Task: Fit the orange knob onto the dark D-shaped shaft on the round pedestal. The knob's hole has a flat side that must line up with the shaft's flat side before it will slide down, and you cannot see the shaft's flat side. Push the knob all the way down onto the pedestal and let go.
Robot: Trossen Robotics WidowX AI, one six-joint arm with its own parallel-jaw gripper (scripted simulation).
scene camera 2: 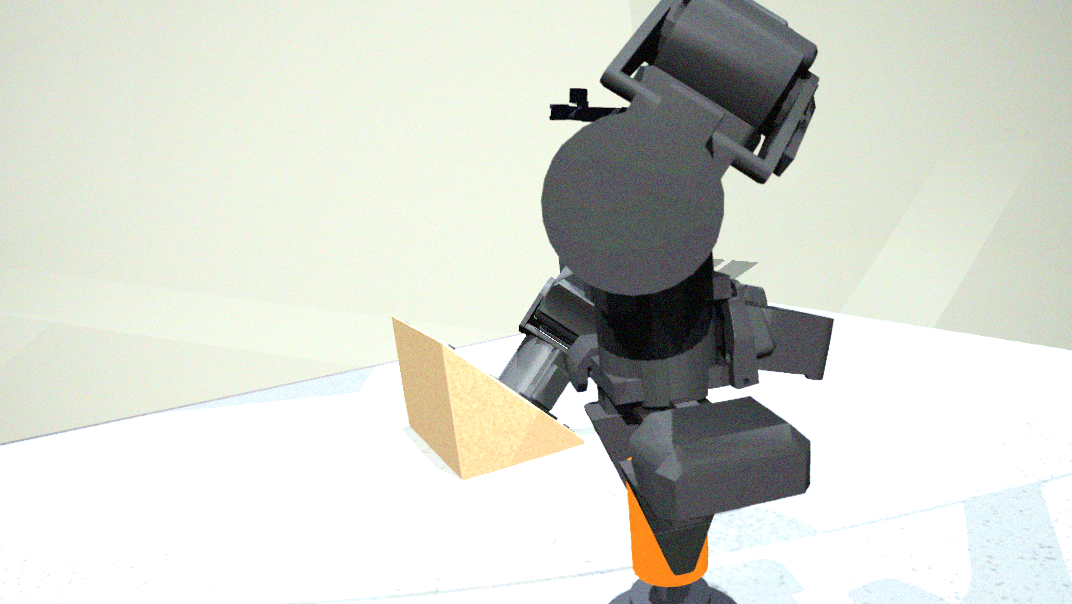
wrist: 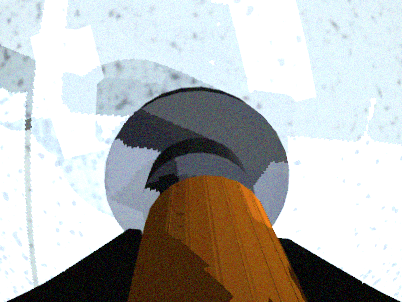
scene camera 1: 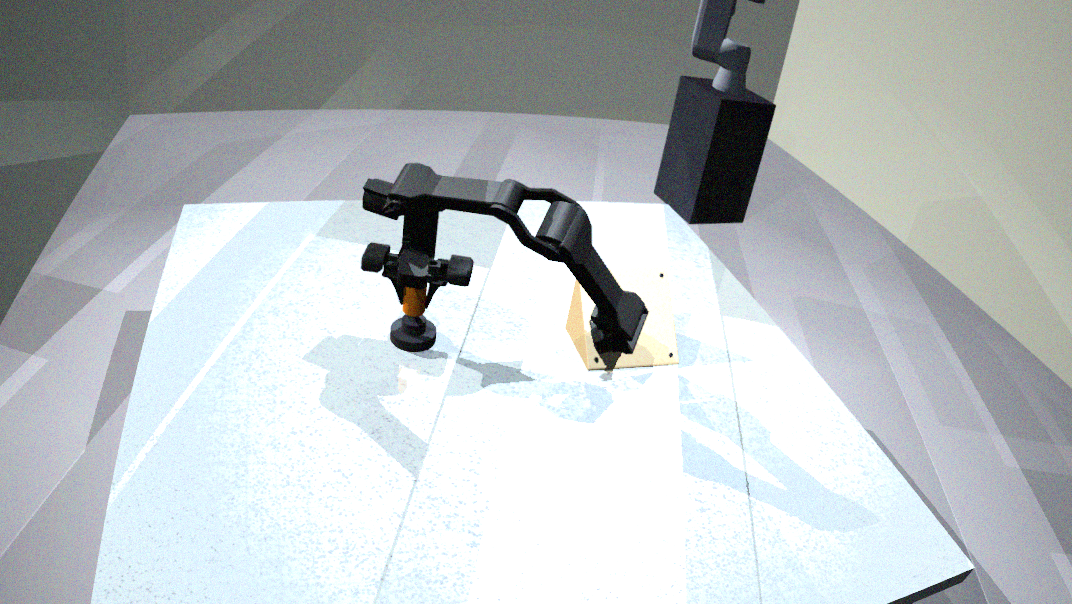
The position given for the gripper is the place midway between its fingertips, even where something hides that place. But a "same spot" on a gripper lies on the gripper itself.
Labels:
gripper: scene camera 2 668, 550; wrist; scene camera 1
same spot on gripper: (wrist: 112, 265) = (scene camera 1: 427, 297)

